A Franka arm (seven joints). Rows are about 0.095 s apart.
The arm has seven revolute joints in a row. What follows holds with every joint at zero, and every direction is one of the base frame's.
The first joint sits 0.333 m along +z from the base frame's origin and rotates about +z.
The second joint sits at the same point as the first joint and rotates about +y.
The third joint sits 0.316 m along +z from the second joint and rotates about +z.
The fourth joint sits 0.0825 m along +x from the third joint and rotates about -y.
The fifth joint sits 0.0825 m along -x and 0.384 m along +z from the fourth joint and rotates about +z.
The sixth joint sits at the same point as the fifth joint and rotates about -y.
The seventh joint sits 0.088 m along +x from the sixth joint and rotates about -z.
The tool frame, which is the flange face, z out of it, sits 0.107 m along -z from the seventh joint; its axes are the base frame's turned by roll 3.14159, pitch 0 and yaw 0 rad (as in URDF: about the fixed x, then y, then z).
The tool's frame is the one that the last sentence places.
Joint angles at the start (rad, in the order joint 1, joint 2, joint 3, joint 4, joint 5, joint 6, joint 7): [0.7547, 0.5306, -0.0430, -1.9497, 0.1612, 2.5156, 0.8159]
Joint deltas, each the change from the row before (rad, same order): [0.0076, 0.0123, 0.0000, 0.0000, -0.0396, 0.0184, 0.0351]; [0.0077, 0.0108, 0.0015, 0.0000, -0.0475, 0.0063, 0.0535]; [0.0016, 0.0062, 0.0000, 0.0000, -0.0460, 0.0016, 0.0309]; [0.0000, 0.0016, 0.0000, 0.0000, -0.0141, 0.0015, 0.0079]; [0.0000, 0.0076, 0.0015, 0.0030, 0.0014, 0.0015, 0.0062]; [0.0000, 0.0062, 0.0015, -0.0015, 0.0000, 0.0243, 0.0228]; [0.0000, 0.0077, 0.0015, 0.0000, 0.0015, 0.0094, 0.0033]
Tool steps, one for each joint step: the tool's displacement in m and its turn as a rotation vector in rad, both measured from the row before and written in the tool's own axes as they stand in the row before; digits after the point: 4 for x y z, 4 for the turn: [-0.0034, -0.0026, 0.0063, -0.0122, 0.0220, -0.0041]; [-0.0053, -0.0026, 0.0064, -0.0210, 0.0178, 0.0058]; [-0.0016, -0.0002, 0.0037, -0.0197, 0.0182, -0.0086]; [-0.0002, 0.0000, 0.0009, -0.0048, 0.0064, -0.0038]; [-0.0007, -0.0006, 0.0035, -0.0018, -0.0029, 0.0060]; [-0.0002, -0.0013, 0.0022, 0.0139, 0.0090, 0.0215]; [-0.0009, -0.0002, 0.0039, 0.0021, -0.0002, 0.0032]
